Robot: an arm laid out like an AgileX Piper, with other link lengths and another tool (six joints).
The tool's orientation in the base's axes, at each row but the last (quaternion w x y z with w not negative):
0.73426, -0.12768, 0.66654, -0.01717
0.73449, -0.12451, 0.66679, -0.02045
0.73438, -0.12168, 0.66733, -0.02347
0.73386, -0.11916, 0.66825, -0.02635
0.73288, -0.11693, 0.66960, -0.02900
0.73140, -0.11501, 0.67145, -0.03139
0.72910, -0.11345, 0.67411, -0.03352
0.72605, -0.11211, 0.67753, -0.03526
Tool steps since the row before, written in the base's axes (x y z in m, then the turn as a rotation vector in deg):
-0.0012, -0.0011, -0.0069, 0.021, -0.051, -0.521
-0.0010, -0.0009, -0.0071, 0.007, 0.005, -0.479
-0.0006, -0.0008, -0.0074, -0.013, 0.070, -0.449
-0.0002, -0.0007, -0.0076, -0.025, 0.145, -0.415
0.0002, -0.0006, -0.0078, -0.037, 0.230, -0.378
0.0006, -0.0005, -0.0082, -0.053, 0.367, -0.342
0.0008, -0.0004, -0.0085, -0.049, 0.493, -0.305
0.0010, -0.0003, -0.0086, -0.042, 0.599, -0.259
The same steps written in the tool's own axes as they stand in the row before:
0.0068, 0.0006, -0.0019, 0.520, 0.057, -0.029
0.0070, 0.0008, -0.0017, 0.467, 0.105, -0.031
0.0073, 0.0009, -0.0013, 0.422, 0.164, -0.038
0.0075, 0.0009, -0.0009, 0.373, 0.231, -0.037
0.0077, 0.0010, -0.0005, 0.319, 0.307, -0.035
0.0082, 0.0012, -0.0001, 0.255, 0.434, -0.031
0.0084, 0.0013, 0.0002, 0.194, 0.549, -0.009
0.0085, 0.0014, 0.0005, 0.128, 0.641, 0.013

